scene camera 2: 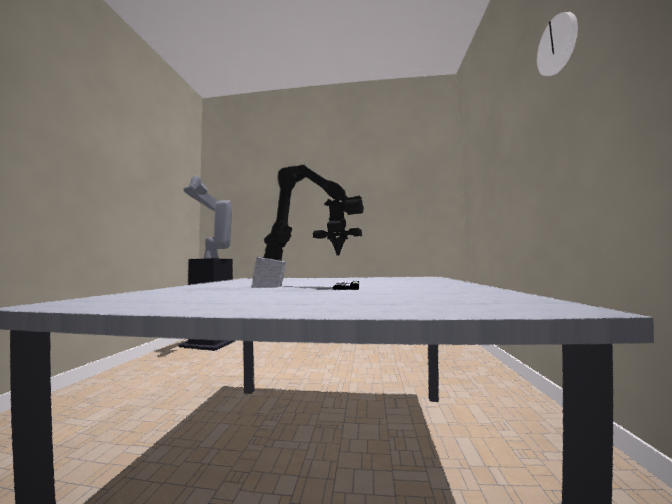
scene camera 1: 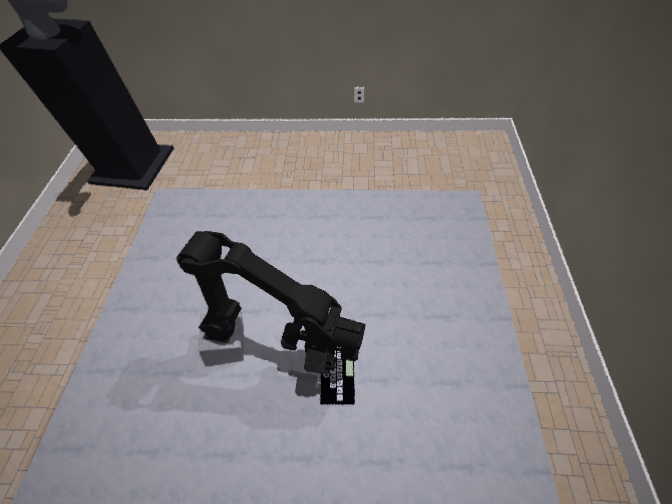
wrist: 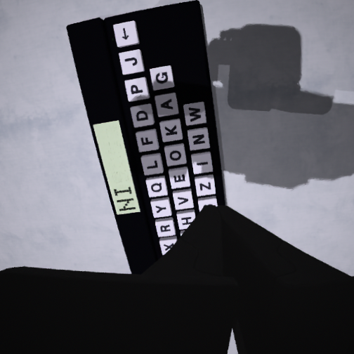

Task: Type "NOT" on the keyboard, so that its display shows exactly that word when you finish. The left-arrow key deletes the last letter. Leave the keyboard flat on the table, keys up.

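The black keyboard (scene camera 1: 328,396) (scene camera 2: 346,285) (wrist: 90,75) lies flat on the table, keys up. Its pale green display (scene camera 1: 349,368) (wrist: 111,155) shows two characters in the wrist view, which appear to read "NI"; the first is coarse. The N key (wrist: 199,139), I key (wrist: 202,163), O key (wrist: 175,155) and left-arrow key (wrist: 125,33) show. No T key can be made out; keys at the lower end are hidden behind the fingers. My gripper (scene camera 2: 338,253) (wrist: 214,216) is shut and empty, pointing down well above the keyboard. A key beyond Z is mostly hidden by the fingertips.
The arm's grey base block (scene camera 1: 221,354) (scene camera 2: 268,272) stands on the table (scene camera 1: 434,336) (scene camera 2: 347,329), left of the keyboard. The arm's shadow falls across some keys and the table. Another robot stands on a black pedestal (scene camera 1: 89,103) (scene camera 2: 210,270) on the floor beyond the table.
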